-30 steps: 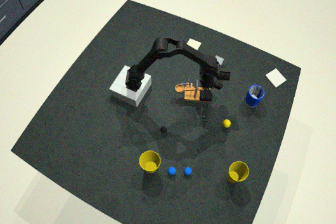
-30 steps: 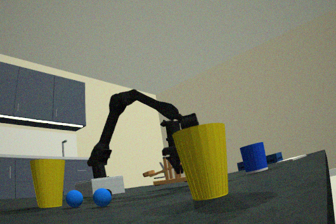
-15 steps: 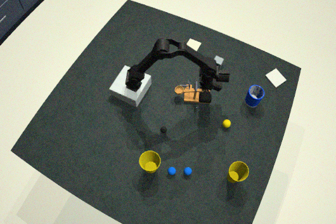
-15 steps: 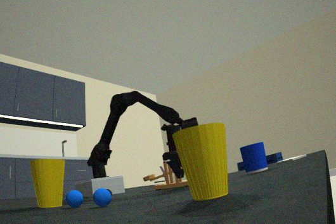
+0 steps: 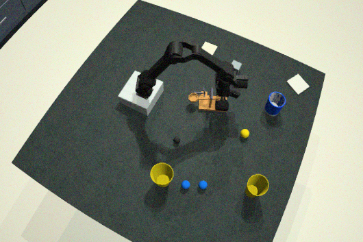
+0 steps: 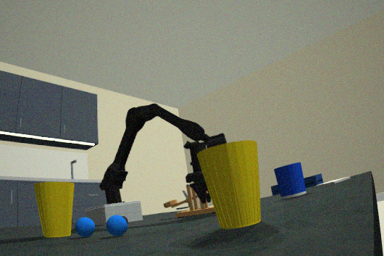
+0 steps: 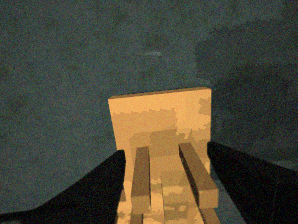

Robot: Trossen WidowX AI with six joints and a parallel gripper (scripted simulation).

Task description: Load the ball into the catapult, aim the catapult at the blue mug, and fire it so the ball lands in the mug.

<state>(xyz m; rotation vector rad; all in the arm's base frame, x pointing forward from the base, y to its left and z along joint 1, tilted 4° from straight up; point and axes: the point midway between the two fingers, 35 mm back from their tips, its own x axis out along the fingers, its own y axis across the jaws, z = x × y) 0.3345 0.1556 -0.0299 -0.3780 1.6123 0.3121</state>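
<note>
The dark ball lies 90 mm behind my gripper tip, 280 mm to the right of it and 20 mm below it. Round my gripper tip: yellow ball 180 mm ahead, 90 mm to the right, 10 mm below; wooden catapult 70 mm behind, 20 mm to the right, 20 mm above; grey block 20 mm behind, 240 mm to the left, 10 mm below.
</note>
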